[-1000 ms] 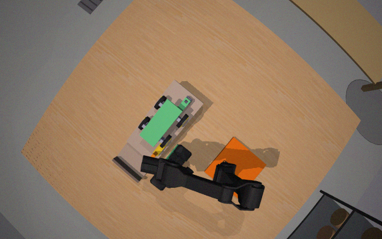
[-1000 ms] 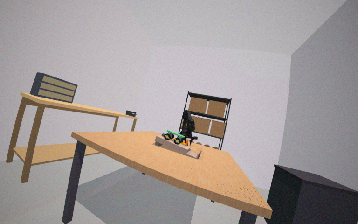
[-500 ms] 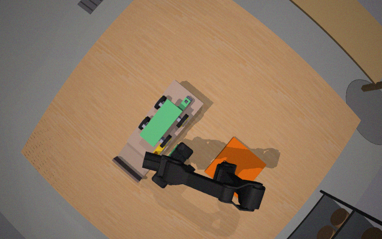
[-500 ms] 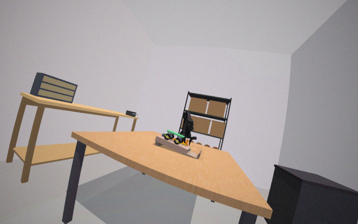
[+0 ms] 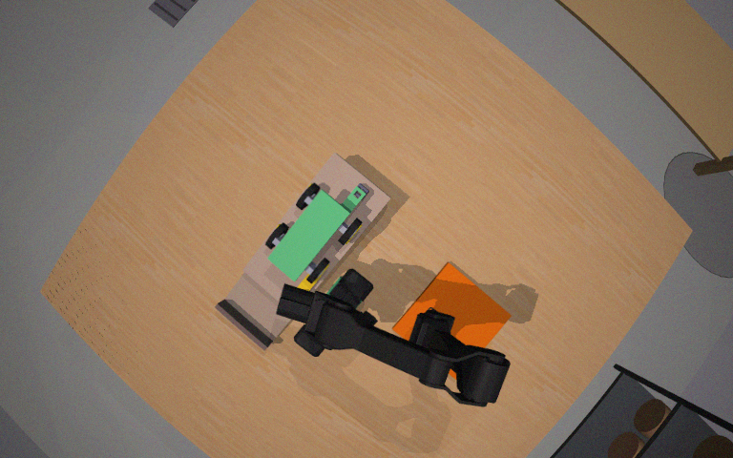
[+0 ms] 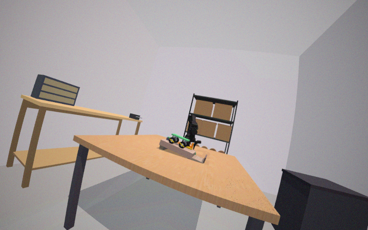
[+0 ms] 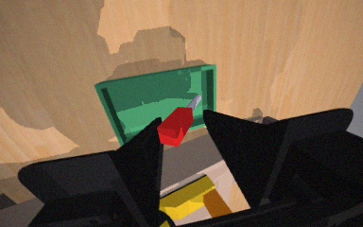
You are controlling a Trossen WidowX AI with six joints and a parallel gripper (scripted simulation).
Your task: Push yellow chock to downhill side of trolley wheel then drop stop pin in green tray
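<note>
My gripper tip is 1 cm to the right of the red-headed stop pin. The rest, counted from my gripper tip: yellow chock: 8 cm ahead, 2 cm to the right, 4 cm above; green tray: 1 cm to the right, 5 cm below; beige ramp: 12 cm ahead, 12 cm to the right, 1 cm above.
</note>
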